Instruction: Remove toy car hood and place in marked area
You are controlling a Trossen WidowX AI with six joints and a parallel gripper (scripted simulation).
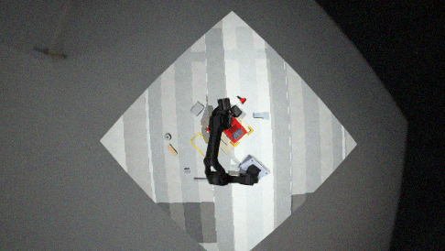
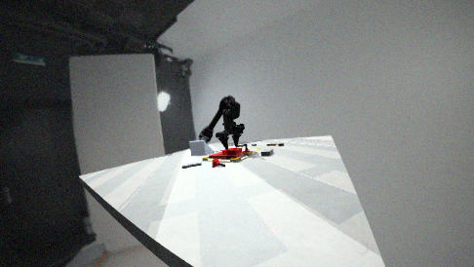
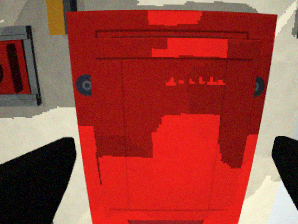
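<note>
Now: gripper tip 10 mm above the red hood. Also, from my gripper tip: round grey part 230 mm ahead, 310 mm to the left, 50 mm below; then tan piece 160 mm ahead, 360 mm to the left, 50 mm below.
</note>
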